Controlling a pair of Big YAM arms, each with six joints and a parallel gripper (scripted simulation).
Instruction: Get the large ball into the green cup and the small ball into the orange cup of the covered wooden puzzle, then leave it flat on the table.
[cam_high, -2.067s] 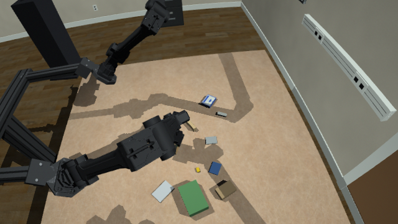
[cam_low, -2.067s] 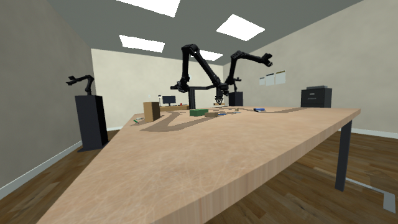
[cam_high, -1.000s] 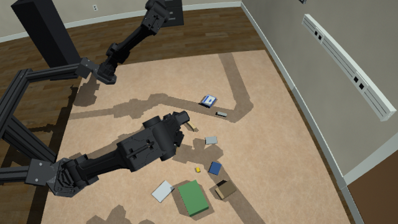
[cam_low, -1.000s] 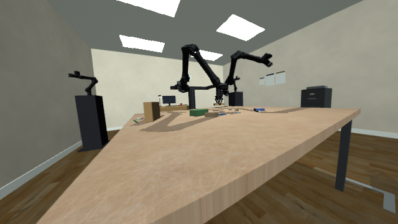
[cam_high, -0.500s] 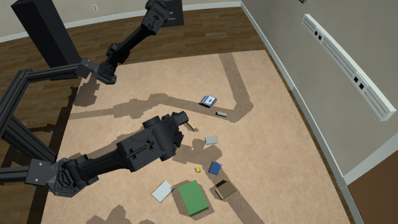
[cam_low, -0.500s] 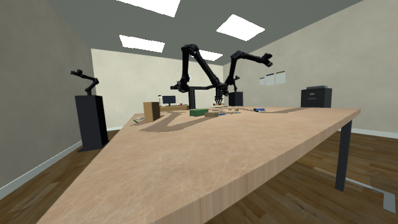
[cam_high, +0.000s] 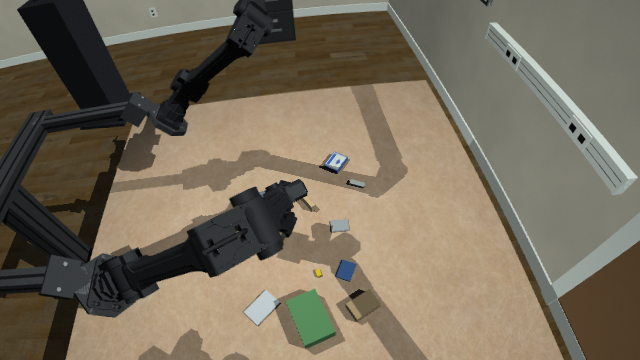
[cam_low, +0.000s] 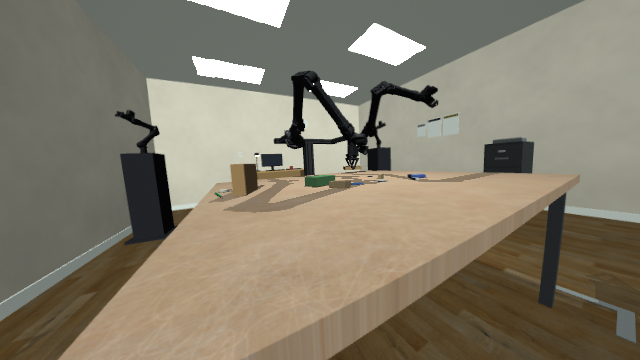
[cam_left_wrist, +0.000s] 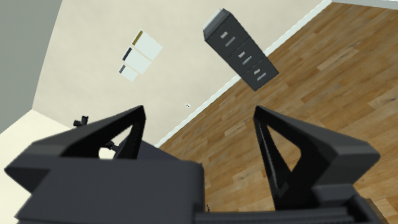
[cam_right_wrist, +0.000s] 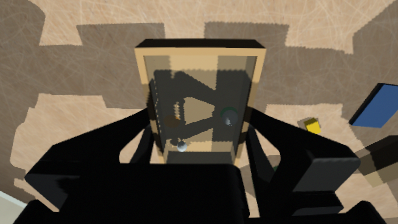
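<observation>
Now: right hand 1 cm above the covered wooden puzzle. Round my right hand: small yellow piece: 13 cm ahead, 12 cm to the right, 8 cm below; then grey tile: 21 cm ahead, 8 cm below, 6 cm to the left; then blue tile: 22 cm ahead, 11 cm to the right, 8 cm below.
</observation>
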